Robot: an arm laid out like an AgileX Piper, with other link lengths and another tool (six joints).
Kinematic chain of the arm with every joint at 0, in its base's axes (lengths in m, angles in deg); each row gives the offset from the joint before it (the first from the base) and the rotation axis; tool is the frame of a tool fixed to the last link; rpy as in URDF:
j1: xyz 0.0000 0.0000 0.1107 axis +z
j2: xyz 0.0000 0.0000 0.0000 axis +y
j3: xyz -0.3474 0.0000 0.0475 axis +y
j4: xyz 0.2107 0.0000 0.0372 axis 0.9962 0 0.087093
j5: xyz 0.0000 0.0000 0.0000 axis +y
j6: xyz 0.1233 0.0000 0.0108 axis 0.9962 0 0.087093
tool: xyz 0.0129 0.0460 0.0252 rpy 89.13 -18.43 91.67
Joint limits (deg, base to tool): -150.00..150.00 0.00..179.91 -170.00..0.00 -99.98..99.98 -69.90..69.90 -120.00..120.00
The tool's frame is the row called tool.
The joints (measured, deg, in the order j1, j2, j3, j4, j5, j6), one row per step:
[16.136 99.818 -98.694 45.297 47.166 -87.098]
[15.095 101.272 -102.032 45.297 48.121 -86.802]
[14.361 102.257 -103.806 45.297 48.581 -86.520]
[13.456 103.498 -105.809 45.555 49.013 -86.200]
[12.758 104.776 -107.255 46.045 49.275 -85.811]
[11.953 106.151 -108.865 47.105 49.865 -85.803]
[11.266 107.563 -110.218 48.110 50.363 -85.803]
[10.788 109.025 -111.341 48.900 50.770 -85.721]
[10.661 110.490 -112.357 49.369 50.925 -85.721]
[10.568 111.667 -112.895 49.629 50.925 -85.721]
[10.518 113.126 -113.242 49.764 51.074 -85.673]
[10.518 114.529 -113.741 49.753 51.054 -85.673]
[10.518 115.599 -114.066 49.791 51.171 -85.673]
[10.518 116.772 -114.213 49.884 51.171 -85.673]
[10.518 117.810 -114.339 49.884 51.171 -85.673]
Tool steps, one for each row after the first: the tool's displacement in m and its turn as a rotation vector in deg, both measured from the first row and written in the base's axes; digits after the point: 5 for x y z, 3 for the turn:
[0.01083 -0.00344 0.00567 0.433 -0.976 -0.501]
[0.01834 -0.00624 0.00724 0.672 -1.240 -1.038]
[0.02770 -0.00965 0.00857 1.170 -1.410 -1.754]
[0.03650 -0.01172 0.00749 1.827 -1.019 -2.385]
[0.04502 -0.01398 0.00685 2.756 -0.619 -2.643]
[0.05341 -0.01576 0.00454 3.589 -0.026 -2.850]
[0.06153 -0.01650 0.00032 4.229 0.783 -2.983]
[0.06907 -0.01538 -0.00511 4.553 1.418 -2.956]
[0.07528 -0.01463 -0.01105 4.673 2.094 -3.045]
[0.08223 -0.01345 -0.02058 4.566 3.338 -3.042]
[0.08906 -0.01221 -0.02933 4.371 4.207 -3.098]
[0.09379 -0.01120 -0.03638 4.228 5.019 -3.042]
[0.09901 -0.01012 -0.04500 4.105 6.041 -3.079]
[0.10352 -0.00928 -0.05290 3.915 6.933 -3.121]

